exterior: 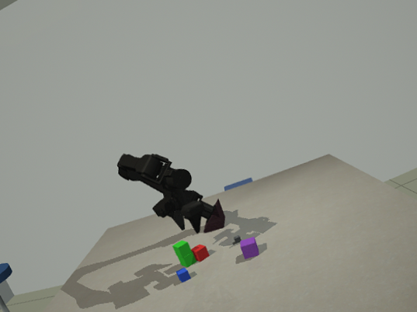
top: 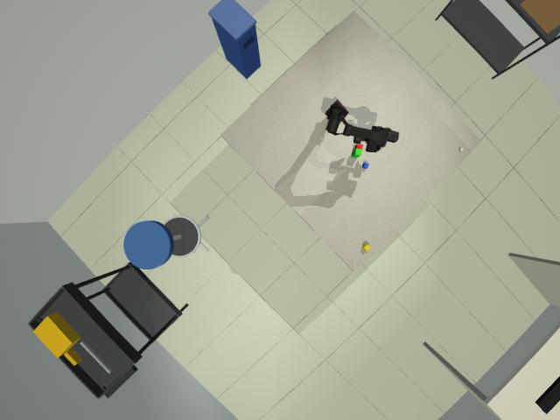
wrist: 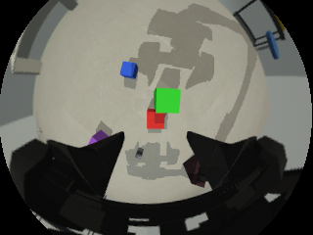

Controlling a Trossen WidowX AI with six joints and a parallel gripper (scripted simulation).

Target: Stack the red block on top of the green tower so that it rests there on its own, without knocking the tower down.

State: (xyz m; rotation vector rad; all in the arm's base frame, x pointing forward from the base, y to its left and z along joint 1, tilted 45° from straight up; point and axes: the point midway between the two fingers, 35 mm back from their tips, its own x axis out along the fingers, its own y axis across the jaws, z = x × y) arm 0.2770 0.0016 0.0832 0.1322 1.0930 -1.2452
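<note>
My gripper tip is now 8 cm above the red block. Round my gripper tip: purple cube: 8 cm ahead, 16 cm to the left, 8 cm below; small grey cube: 4 cm behind, 13 cm to the left, 10 cm below; blue cube: 11 cm ahead, 5 cm to the right, 9 cm below.
</note>
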